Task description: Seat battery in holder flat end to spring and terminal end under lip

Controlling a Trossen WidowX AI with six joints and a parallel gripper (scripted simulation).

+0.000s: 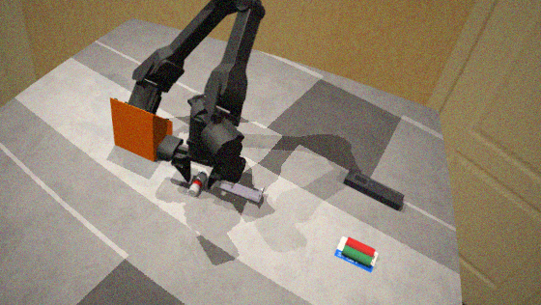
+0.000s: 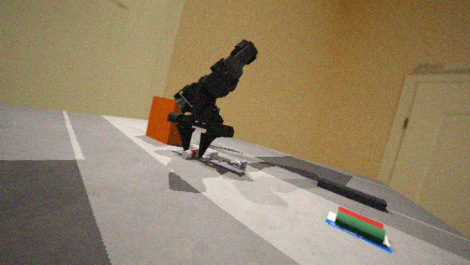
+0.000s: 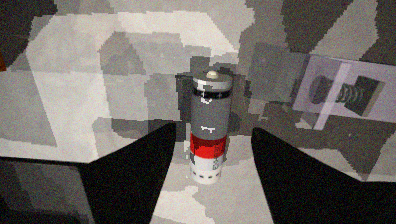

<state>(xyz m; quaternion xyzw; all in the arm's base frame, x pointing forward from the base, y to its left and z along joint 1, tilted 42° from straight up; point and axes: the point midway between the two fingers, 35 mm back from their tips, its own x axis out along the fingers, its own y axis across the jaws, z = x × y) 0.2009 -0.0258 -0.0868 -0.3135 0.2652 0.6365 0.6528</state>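
Right now my gripper tip is right at the battery. Also, from my gripper tip: black bar: 40 cm ahead, 18 cm to the left, 1 cm above.
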